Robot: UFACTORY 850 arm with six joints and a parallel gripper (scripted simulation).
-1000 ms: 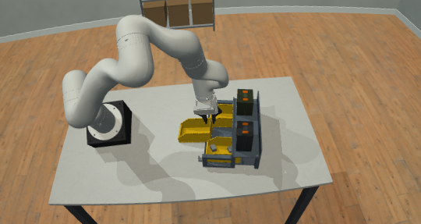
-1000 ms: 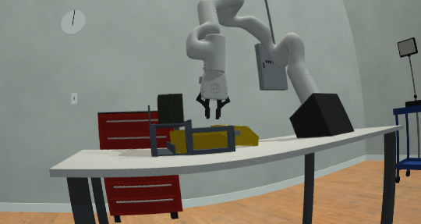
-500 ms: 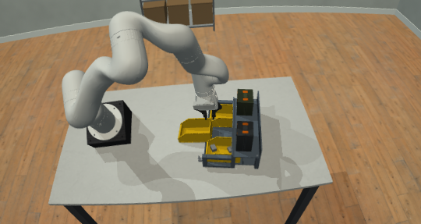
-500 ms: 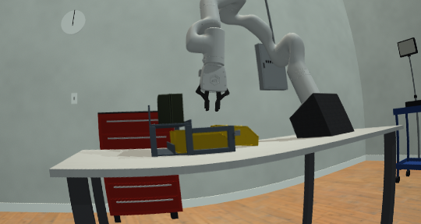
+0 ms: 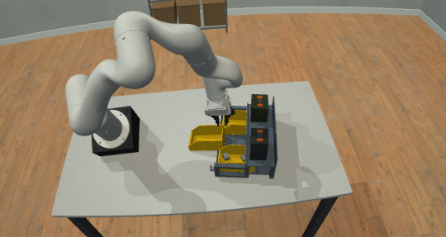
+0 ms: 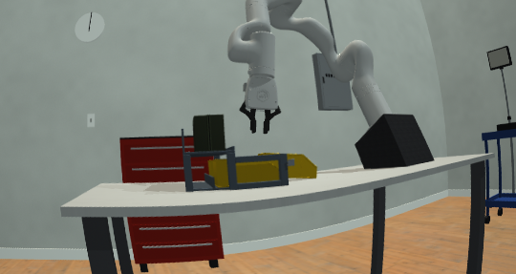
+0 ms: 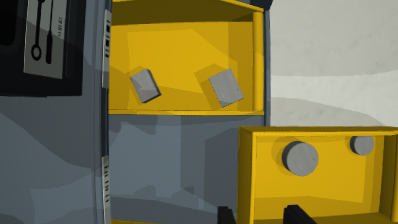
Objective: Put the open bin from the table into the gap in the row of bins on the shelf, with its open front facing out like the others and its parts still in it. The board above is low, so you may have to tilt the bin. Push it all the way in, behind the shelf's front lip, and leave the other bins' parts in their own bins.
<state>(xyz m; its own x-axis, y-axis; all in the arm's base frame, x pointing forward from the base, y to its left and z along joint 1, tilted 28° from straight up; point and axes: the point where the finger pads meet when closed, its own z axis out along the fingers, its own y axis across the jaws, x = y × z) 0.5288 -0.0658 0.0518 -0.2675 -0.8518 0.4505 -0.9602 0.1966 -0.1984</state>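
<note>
Right now my hand is 100 mm short of the grey shelf, 30 mm to the left of it and 110 mm above it.
</note>
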